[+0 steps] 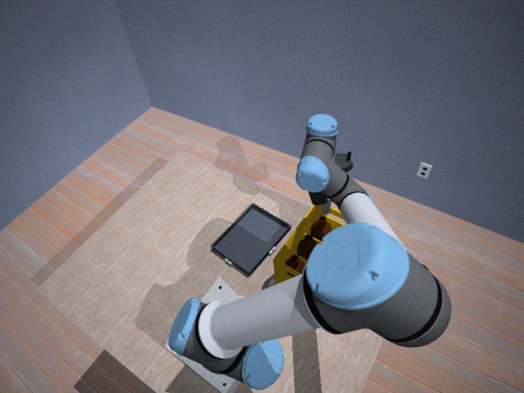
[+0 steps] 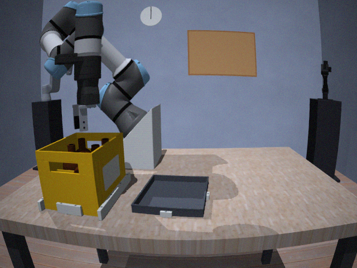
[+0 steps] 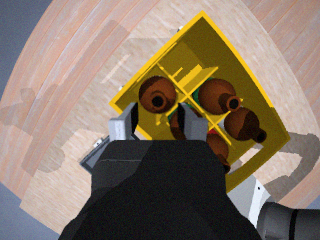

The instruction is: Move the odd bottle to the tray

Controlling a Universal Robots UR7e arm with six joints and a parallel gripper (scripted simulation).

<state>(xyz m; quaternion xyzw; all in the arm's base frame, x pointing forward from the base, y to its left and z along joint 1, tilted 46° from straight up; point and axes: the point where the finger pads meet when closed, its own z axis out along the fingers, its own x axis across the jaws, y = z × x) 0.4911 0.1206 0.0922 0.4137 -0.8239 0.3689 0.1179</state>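
Right now my hand is 80 mm past the yellow crate, 50 mm to the left of it and 160 mm above it. Round my hand: dark tray (140 mm behind, 220 mm to the left, 230 mm below); then bottle (150 mm below).
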